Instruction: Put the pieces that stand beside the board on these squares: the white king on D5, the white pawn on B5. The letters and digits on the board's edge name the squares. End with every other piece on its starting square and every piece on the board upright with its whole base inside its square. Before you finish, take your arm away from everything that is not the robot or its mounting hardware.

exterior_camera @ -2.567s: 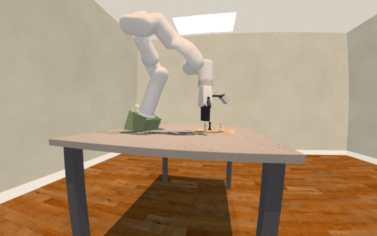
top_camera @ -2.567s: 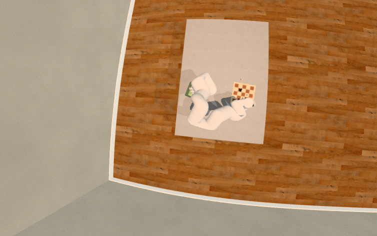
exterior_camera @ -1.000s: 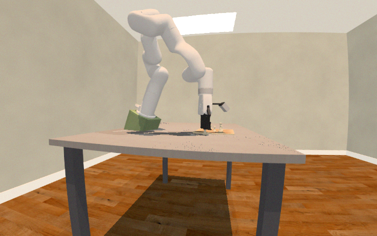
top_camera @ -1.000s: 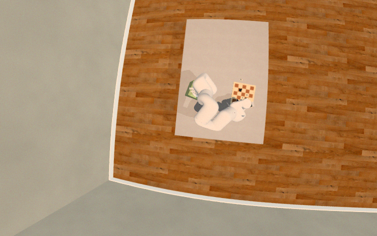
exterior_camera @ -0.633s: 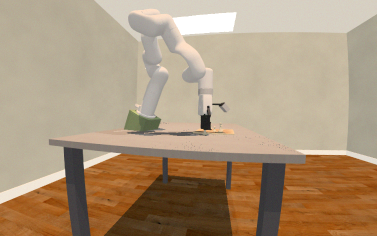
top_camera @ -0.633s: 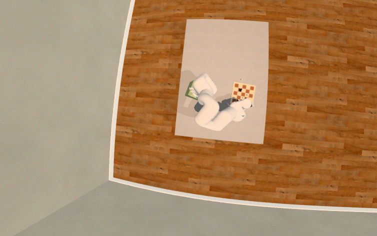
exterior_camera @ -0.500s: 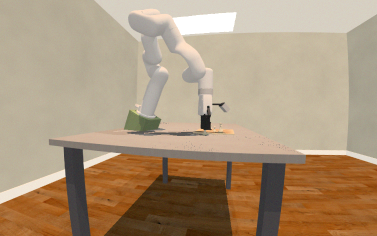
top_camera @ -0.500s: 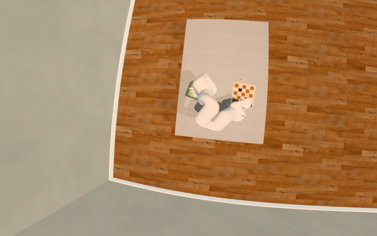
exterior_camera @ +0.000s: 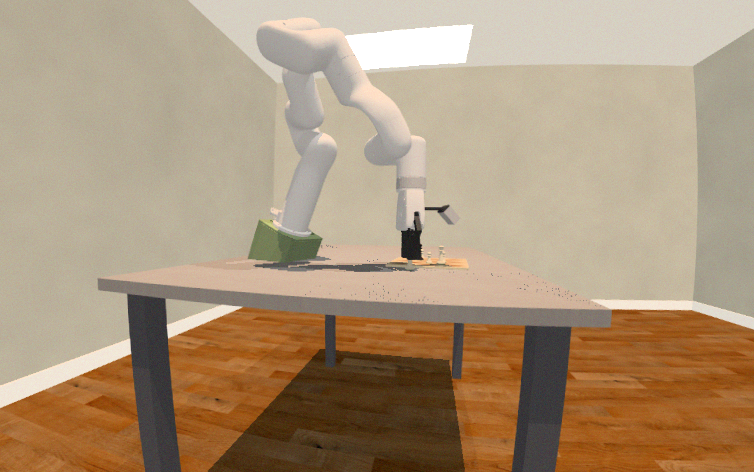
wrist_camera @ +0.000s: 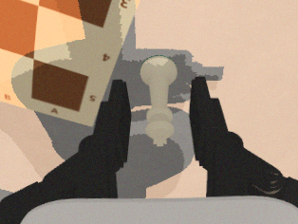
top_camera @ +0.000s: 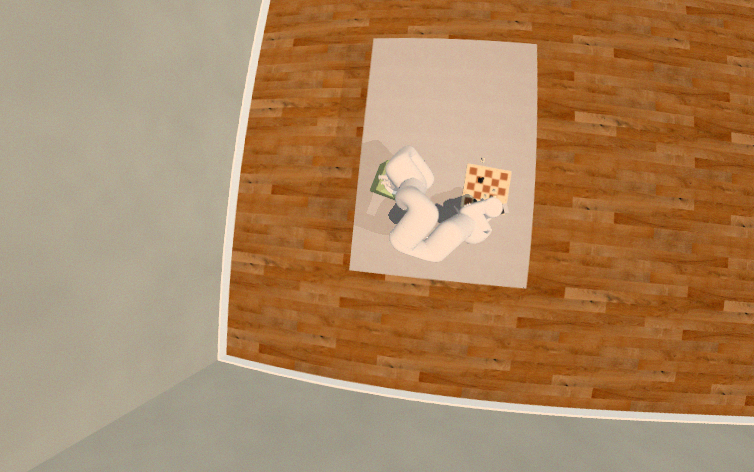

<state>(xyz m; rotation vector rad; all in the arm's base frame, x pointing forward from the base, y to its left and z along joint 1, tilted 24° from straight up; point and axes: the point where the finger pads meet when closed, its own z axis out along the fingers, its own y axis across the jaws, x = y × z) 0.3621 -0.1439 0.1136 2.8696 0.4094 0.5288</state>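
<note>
The white king lies 2 cm below my hand. From my hand the other things lie so: chessboard 7 cm ahead, 13 cm to the left, 4 cm below; then black piece 4 cm ahead, 17 cm to the left, 1 cm below.
</note>
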